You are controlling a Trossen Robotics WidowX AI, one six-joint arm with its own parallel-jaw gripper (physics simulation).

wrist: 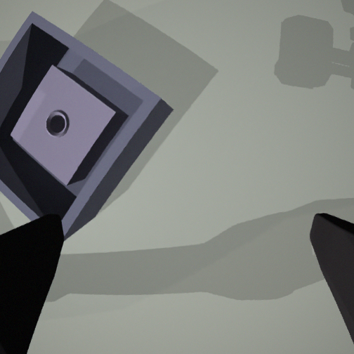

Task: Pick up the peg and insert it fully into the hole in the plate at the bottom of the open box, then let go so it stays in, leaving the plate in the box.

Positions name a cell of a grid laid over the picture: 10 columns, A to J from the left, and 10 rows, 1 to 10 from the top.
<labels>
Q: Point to a pale lilac plate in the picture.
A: At B4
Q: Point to a box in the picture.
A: B2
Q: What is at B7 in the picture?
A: My gripper.
</labels>
